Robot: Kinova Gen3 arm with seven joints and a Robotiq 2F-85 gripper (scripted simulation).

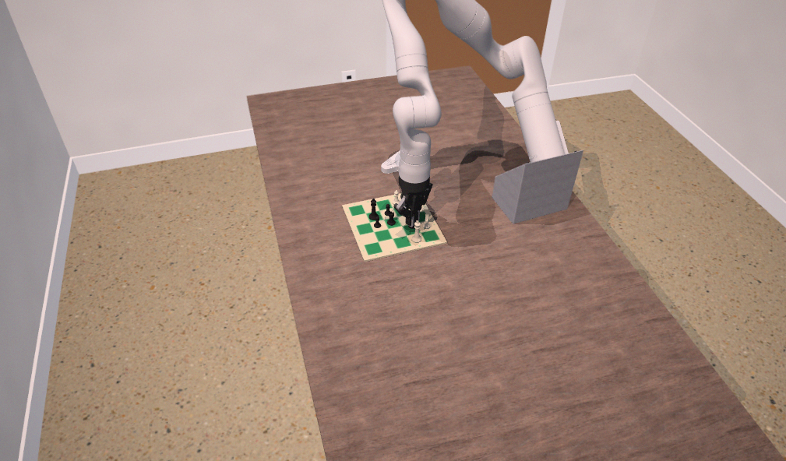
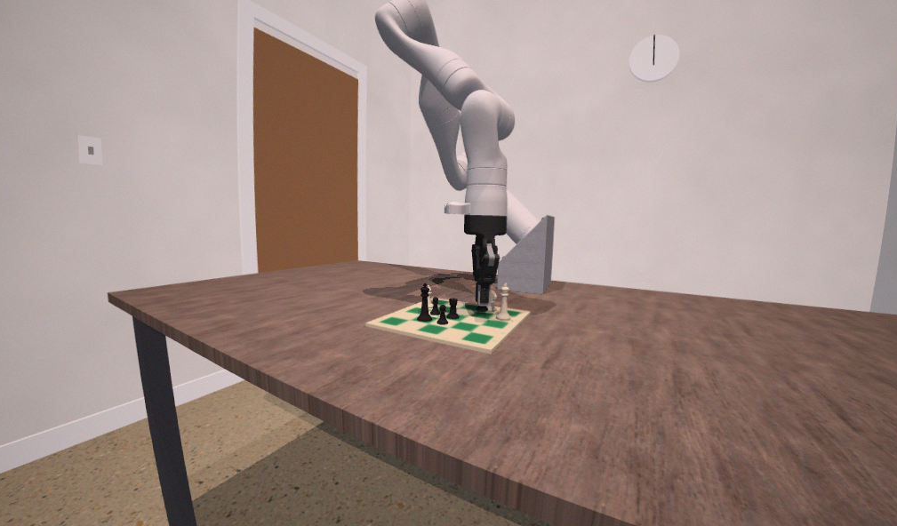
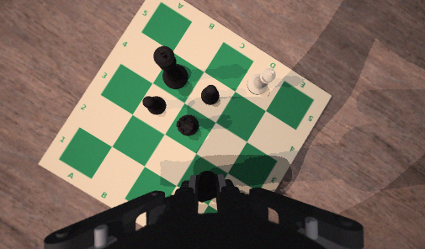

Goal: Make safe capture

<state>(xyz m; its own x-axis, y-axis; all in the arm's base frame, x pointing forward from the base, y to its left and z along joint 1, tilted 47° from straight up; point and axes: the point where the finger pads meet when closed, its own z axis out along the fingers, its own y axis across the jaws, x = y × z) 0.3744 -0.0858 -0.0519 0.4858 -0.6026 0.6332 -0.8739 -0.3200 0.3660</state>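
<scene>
Right now my hand is 4 cm to the left of the cream chessboard, 4 cm short of it and 4 cm above it. The rest, counted from my hand: white pawn 11 cm to the right, 2 cm below; then black king 8 cm to the right, 8 cm ahead, 1 cm below.
</scene>
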